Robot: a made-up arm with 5 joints. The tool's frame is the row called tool.
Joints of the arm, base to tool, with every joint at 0 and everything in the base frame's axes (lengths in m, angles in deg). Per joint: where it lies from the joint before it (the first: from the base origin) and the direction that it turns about. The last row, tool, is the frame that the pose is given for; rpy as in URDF.
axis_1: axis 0 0 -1 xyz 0.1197 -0.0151 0.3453
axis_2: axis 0 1 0 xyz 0.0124 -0.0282 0.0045
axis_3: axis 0 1 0 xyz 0.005 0.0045 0.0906
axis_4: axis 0 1 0 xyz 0.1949 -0.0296 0.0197
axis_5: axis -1 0 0 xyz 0.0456 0.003 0.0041
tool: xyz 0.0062 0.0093 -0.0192 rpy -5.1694 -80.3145 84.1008
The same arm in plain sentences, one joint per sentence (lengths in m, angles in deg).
The arm has five revolute joints in a row. What follows holds with every joint at zero, and every direction is one of the base frame's.
The first joint lies 0.1197 m along +x and 0.0151 m along -y and 0.3453 m along +z from the base frame's origin and turns about -z.
The second joint lies 0.0124 m along +x and 0.0282 m along -y and 0.0045 m along +z from the first joint and turns about +y.
The third joint lies 0.0050 m along +x and 0.0045 m along +y and 0.0906 m along +z from the second joint and turns about +y.
The fourth joint lies 0.1949 m along +x and 0.0296 m along -y and 0.0197 m along +z from the third joint and turns about +y.
The fifth joint lies 0.0456 m along +x and 0.0030 m along +y and 0.0041 m along +z from the fourth joint and turns about -x.
The tool frame, which is the frame that the pose is given for, lies 0.0062 m along +x and 0.0093 m along +y and 0.0192 m along -z from the fifth joint; its axes are the base frame's turned by roll -5.17, pitch -80.31 and yaw 84.10 deg (as in URDF: about the fixed x, then y, then z).

